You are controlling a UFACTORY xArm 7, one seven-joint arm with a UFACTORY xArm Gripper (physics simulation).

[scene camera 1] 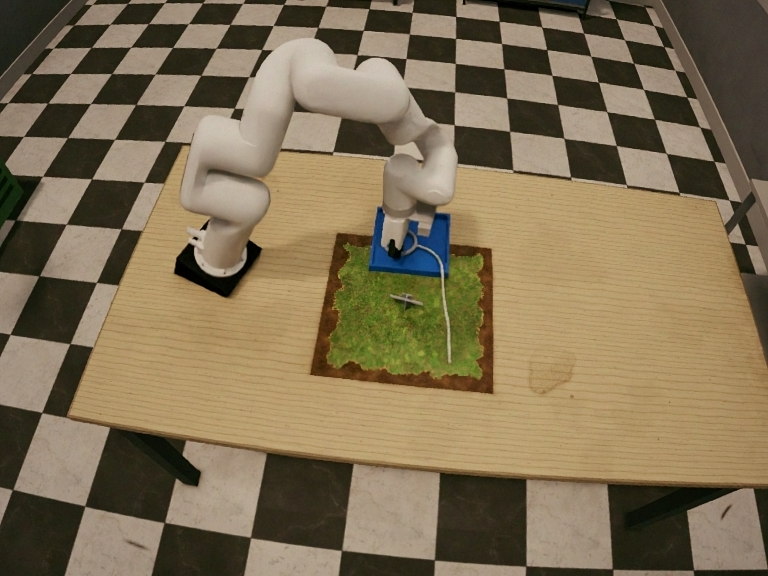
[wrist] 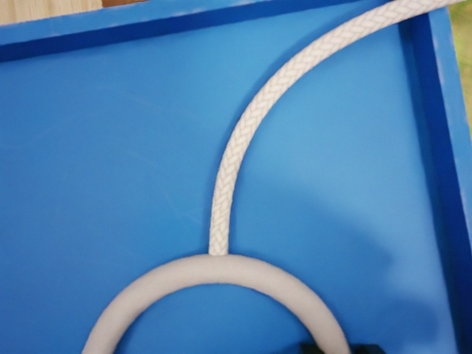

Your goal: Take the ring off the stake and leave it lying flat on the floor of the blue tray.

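Pixels of known places: gripper, fingertip midpoint: (scene camera 1: pixel 395 253); arm's base, link origin: (scene camera 1: pixel 220 252).
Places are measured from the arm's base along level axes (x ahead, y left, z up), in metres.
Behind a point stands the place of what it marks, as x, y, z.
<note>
A pale grey ring (scene camera 1: pixel 415 246) {0.459, 0.128, -0.041} (wrist: pixel 218 268) {0.458, 0.135, -0.040} with a white braided rope (scene camera 1: pixel 444 297) {0.543, -0.005, -0.050} (wrist: pixel 224 185) {0.483, 0.130, -0.043} tied to it is level inside the walls of the blue tray (scene camera 1: pixel 409 270) {0.452, 0.053, -0.041} (wrist: pixel 125 150) {0.499, 0.162, -0.052}. Whether it touches the tray floor I cannot tell. My gripper (scene camera 1: pixel 394 249) {0.412, 0.103, -0.049} (wrist: pixel 339 348) {0.412, 0.103, -0.049} points down over the tray and is shut on the ring's side; the dark fingertips show on both sides of it at the wrist view's bottom edge. The small grey stake (scene camera 1: pixel 406 300) {0.456, -0.051, -0.014} stands on the grass mat, apart from the ring.
The rope runs over the tray's wall and along the right part of the grass-print mat (scene camera 1: pixel 366 334) {0.377, -0.128, -0.058}. The mat lies partly under the tray on the wooden table (scene camera 1: pixel 620 279) {0.998, 0.131, -0.059}. My arm's black base (scene camera 1: pixel 223 283) {0.026, -0.071, -0.021} stands at the table's left.
</note>
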